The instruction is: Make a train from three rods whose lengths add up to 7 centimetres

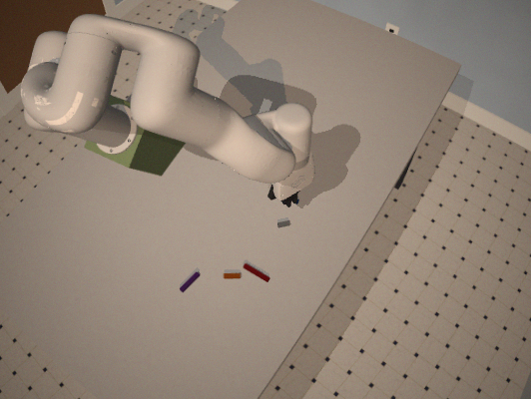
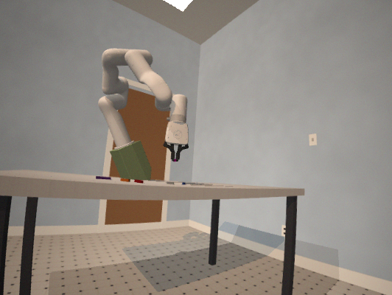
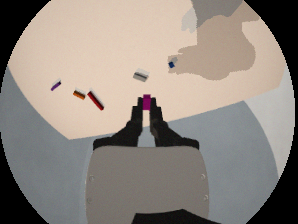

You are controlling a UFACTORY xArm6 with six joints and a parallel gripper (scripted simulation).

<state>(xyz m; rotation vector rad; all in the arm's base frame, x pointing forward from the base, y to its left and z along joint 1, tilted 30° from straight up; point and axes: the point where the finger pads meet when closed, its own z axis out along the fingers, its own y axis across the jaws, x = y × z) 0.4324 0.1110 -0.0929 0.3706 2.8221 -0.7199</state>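
Now: the blue rod 120 mm below my hand, 60 mm to the left of it and 20 mm behind it. Round my hand: red rod (160 mm to the right, 120 mm below, 30 mm ahead); magenta rod (20 mm below, 10 mm behind); grey rod (120 mm below, 10 mm to the right).
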